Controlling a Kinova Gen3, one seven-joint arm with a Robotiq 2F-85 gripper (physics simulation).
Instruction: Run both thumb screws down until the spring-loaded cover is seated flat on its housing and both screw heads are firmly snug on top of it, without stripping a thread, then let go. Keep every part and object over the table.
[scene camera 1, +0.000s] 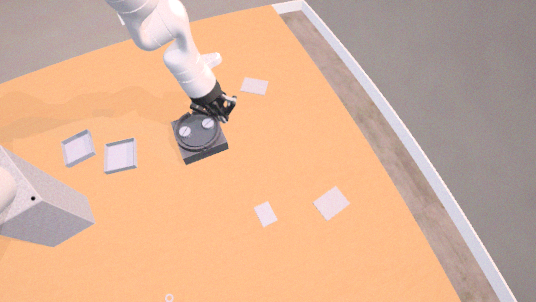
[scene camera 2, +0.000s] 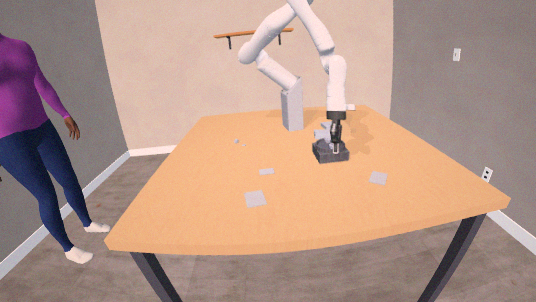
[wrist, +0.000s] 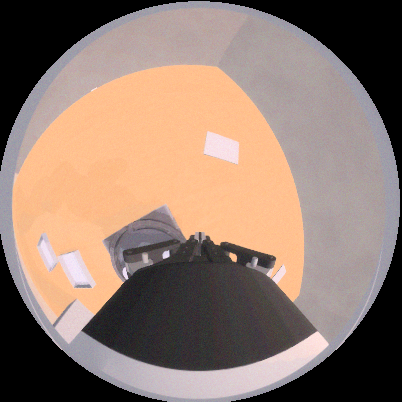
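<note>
The dark square housing stands on the table. The round dark cover lies inside its raised ring; whether it is seated flat cannot be told. Two pale slotted screw heads show on the cover: the left screw and the right screw. In the wrist view the gripper's linkages largely hide them. My gripper is shut with nothing between its fingers. Its fingertips are beside the right screw, near the housing's right edge in scene camera 1, apart from the screw. How snug the screws are cannot be seen.
Two shallow trays are left of the housing in scene camera 1. Flat pale plates lie on the table. A small ring lies near the bottom edge of that view. The grey robot pedestal stands beyond the trays.
</note>
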